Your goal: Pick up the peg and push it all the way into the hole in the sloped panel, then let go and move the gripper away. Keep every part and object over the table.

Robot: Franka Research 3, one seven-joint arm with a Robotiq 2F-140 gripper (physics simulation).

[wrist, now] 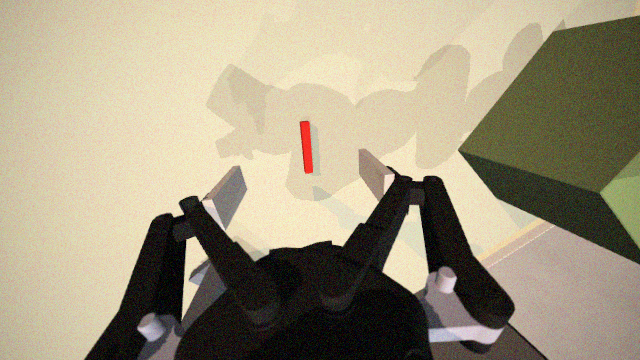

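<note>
The red peg (306, 147) lies on the pale table top, a little above the centre of the wrist view, with a narrow shadow along its right side. My gripper (301, 169) is open wide and empty. In the picture, its fingers stand left and right of the peg's lower end, with a gap on both sides; the peg lies beyond the fingertips. A grey piece (206, 290) shows partly behind the left finger linkage; it may be part of the sloped panel, but I cannot tell. The hole does not show.
A large dark green block (555, 110) fills the right side of the view, with a lighter green face at its lower right. The table's edge (517, 242) runs below it, with grey floor beyond at the lower right. Shadows of the arm fall across the table top (100, 100).
</note>
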